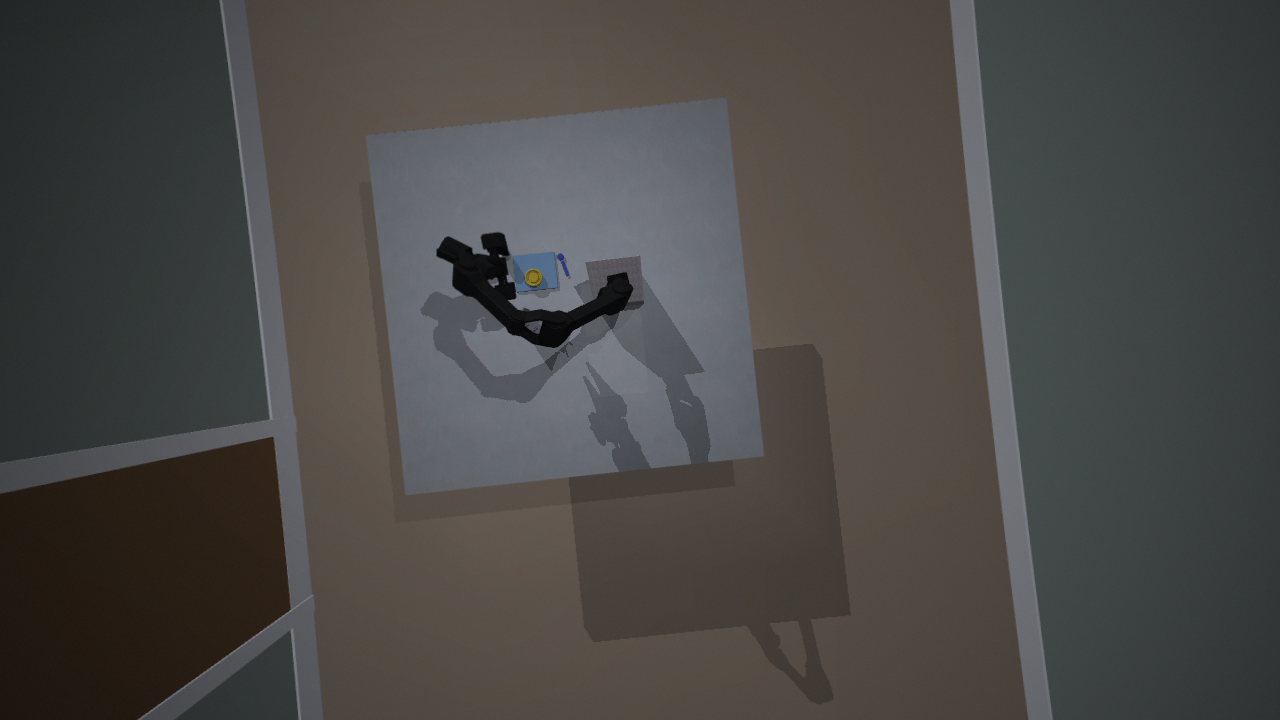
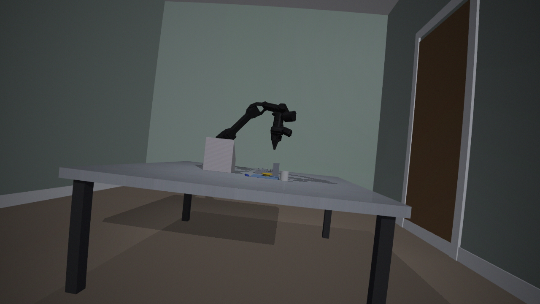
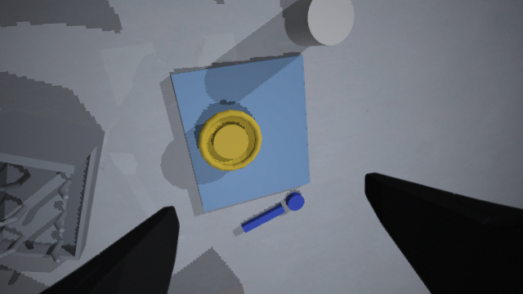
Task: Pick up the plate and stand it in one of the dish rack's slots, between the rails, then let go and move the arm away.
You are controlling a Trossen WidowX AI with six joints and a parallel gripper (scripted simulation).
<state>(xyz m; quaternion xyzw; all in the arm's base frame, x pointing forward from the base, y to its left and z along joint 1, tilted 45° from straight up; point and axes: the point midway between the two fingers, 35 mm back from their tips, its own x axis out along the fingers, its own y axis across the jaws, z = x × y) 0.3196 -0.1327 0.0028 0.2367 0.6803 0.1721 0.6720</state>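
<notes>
My gripper tip is now 15 cm above the yellow plate and 3 cm past it. From my gripper tip the other things lie so: white cup: 14 cm below, 11 cm to the right, 6 cm ahead; blue spoon: 17 cm below, 14 cm behind, 4 cm to the right; blue mat: 17 cm below, 3 cm to the right, 3 cm behind.
</notes>
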